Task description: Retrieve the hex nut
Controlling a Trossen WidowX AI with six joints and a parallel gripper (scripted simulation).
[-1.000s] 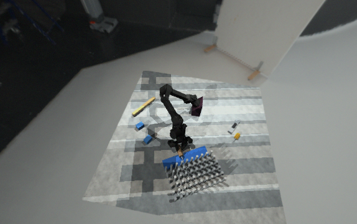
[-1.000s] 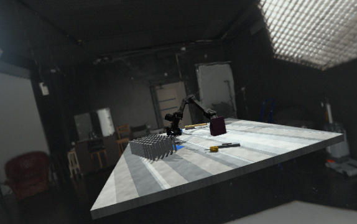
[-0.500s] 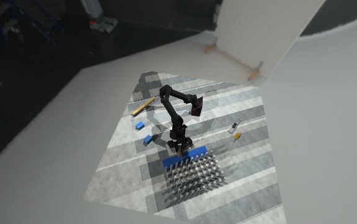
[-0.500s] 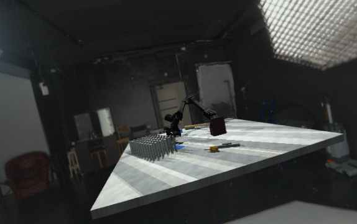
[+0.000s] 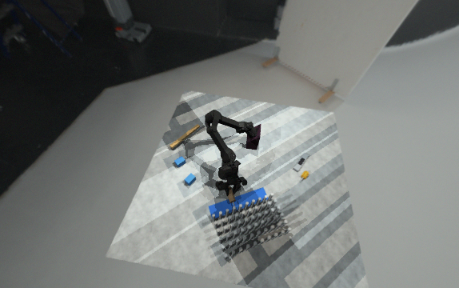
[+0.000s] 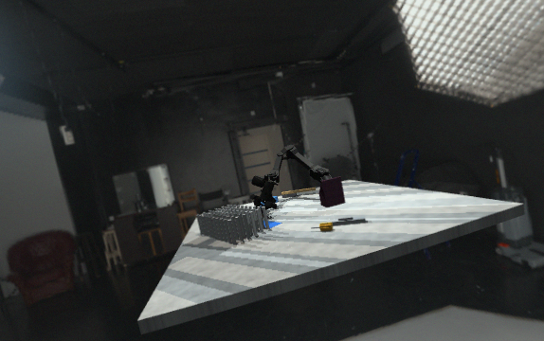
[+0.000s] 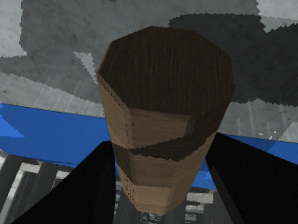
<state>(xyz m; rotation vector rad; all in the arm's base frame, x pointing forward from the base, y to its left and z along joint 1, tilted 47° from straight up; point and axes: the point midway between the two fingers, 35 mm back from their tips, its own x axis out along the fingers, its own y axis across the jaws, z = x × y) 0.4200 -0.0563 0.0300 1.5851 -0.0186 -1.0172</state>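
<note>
The blue taped strip lies 2 cm ahead of my gripper tip, 6 cm to the left of it and 2 cm below it. The rest, counted from my gripper tip: yellow-handled tool 25 cm behind, 44 cm to the left.
</note>
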